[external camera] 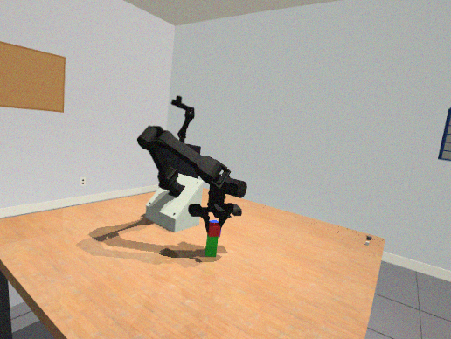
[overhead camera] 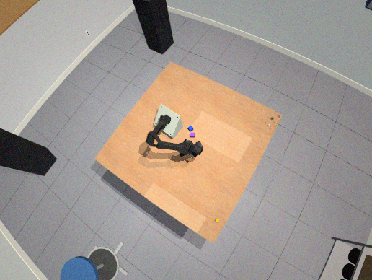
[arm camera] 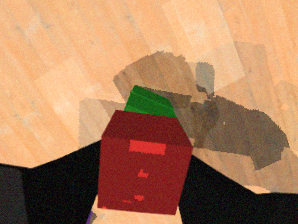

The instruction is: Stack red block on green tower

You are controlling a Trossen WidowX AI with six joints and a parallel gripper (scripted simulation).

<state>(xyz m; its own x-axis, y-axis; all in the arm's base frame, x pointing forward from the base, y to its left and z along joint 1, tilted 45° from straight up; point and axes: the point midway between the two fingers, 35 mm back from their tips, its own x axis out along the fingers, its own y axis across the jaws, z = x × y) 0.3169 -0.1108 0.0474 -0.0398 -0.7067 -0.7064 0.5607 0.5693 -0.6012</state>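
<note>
My gripper tip is now 1 cm below the red block. From my gripper tip the other things lie so: purple block: 15 cm to the left, 9 cm behind, 7 cm below; small yellow block: 48 cm ahead, 34 cm to the right, 7 cm below; blue block: 19 cm to the left, 14 cm behind, 7 cm below.
</note>
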